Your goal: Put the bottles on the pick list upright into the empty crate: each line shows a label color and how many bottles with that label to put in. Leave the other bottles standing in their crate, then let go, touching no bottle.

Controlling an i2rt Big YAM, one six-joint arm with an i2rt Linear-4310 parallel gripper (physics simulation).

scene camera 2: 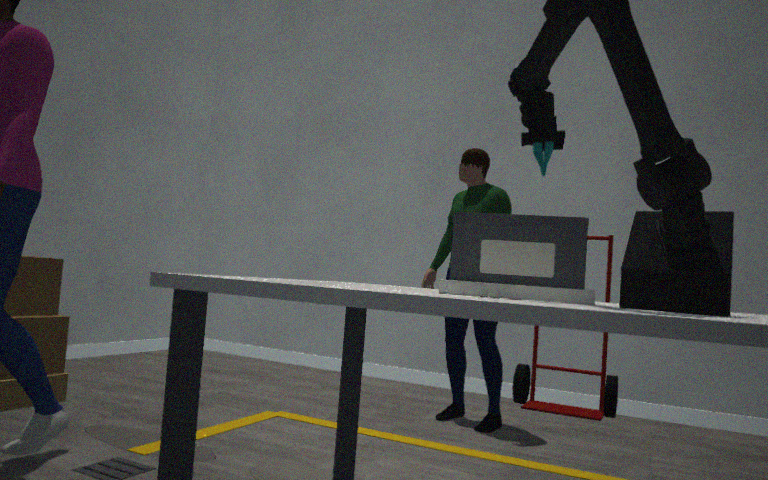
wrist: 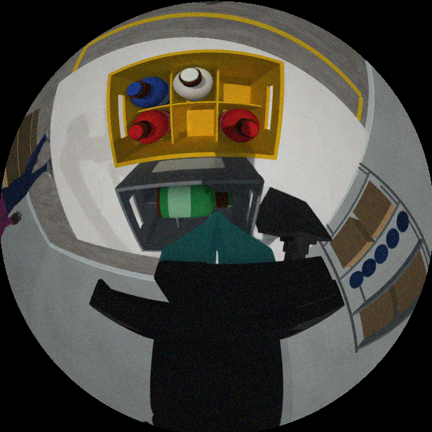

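Where they show: gripper, between the fingertips: (scene camera 2: pixel 543 175); arm's base, origin of its link: (scene camera 2: pixel 684 240).
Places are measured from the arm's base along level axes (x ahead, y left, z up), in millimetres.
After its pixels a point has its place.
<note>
My gripper (scene camera 2: pixel 543 173) {x 288, y -208, z 160 mm} (wrist: pixel 216 217) is shut with nothing between its teal fingers, high above the grey crate. A green bottle (wrist: pixel 192 201) with a pale green label lies on its side in the grey crate (scene camera 2: pixel 518 226) {x 316, y 6, z 13 mm} (wrist: pixel 131 186), its neck toward the right in the wrist view. The yellow crate (wrist: pixel 196 156) stands beside it and holds a blue bottle (wrist: pixel 154 92), a white bottle (wrist: pixel 195 86), a red bottle (wrist: pixel 154 126) at left and another red bottle (wrist: pixel 236 125) at right, with two empty compartments. The pick list does not show legibly in these views.
The arm's black base (scene camera 2: pixel 673 271) {x 25, y 58, z -63 mm} stands on the white table (scene camera 2: pixel 271 284) {x 727, y 275, z -141 mm} beside the grey crate. A person in green (scene camera 2: pixel 475 198) stands behind the table, near a red hand truck (scene camera 2: pixel 569 370). A person in magenta (scene camera 2: pixel 19 113) is at the far left. Shelves with boxes (wrist: pixel 372 202) stand at right in the wrist view.
</note>
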